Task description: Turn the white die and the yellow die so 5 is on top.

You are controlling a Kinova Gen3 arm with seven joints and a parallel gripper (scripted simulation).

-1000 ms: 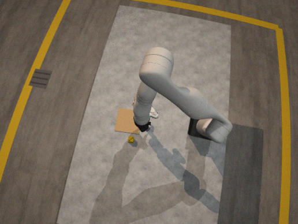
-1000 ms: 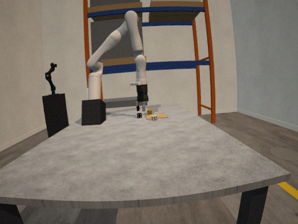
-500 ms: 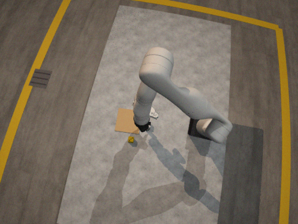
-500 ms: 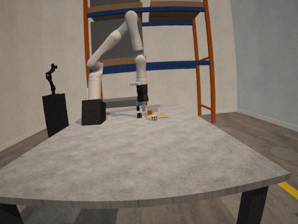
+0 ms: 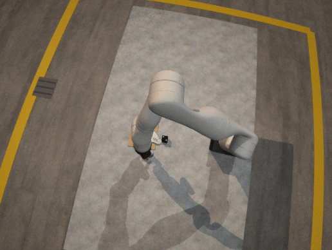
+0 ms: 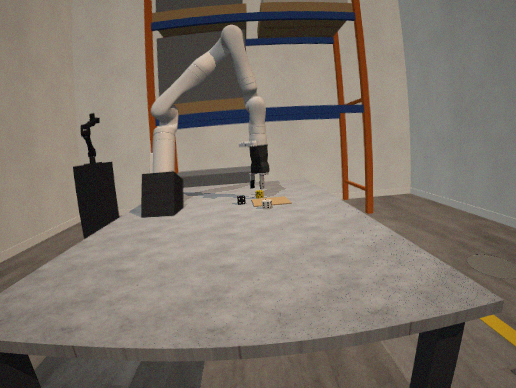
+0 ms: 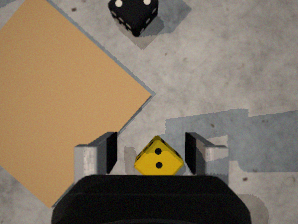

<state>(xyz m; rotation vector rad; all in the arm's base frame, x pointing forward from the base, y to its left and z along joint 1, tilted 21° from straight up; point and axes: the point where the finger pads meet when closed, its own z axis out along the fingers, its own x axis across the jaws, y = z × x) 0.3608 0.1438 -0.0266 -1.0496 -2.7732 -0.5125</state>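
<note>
My gripper is now 10 mm short of the yellow die, 20 mm to the right of it and 40 mm above it. From my hand the other things lie so: white die 40 mm ahead, 210 mm to the right, 40 mm below; tan mat 50 mm ahead, 90 mm to the right, 60 mm below; black die 60 mm behind, 90 mm to the right, 40 mm below.
</note>
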